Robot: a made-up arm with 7 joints.
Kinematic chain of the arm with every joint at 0, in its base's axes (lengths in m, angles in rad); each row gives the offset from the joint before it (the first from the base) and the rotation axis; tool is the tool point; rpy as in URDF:
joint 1: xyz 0 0 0.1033 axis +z
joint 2: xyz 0 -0.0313 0.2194 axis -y
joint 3: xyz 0 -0.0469 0.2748 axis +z
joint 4: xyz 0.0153 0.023 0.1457 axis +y
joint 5: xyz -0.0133 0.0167 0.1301 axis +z
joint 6: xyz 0 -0.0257 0.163 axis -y
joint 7: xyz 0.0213 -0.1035 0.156 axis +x
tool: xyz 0 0 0 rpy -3.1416 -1.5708 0
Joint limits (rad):
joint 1: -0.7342..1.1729
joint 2: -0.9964..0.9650
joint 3: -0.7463..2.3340
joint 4: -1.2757..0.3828
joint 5: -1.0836..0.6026
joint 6: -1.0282..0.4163
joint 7: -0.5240..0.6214
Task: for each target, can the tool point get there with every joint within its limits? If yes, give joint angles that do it. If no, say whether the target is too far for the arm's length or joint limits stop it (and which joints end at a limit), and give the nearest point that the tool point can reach.
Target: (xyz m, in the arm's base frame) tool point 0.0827 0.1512 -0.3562
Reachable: no: joint limits stop it (at a limit: joint 1, joint 2, joint 4, joint 5, joint 6) | nearest point -0.3596 0.4572 0.2121 | short by 0.782 m
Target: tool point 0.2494 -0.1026 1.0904
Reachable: yes | joints 0.7949 -0.3353 0.2075 -0.4347 -0.9247 -0.7526 0.2735
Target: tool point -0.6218 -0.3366 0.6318
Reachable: yes | joints 0.2185 0.8100 0.0580 -1.0343 -0.0915 -0.8889 0.0836
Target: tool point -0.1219 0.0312 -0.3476
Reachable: no: joint limits stop it (at a limit: joint 2, joint 4, joint 5, joint 6) | nearest point -0.5740 0.1469 0.1851 | short by 0.708 m
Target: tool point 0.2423 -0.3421 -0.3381
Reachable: no: joint limits stop it (at a limit: joint 2, joint 3, joint 4, joint 5) | nearest point 0.3733 -0.5270 0.2765 | short by 0.655 m
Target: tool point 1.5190 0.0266 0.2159
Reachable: no: too far | nearest point 0.8179 0.0143 0.5073 | short by 0.759 m
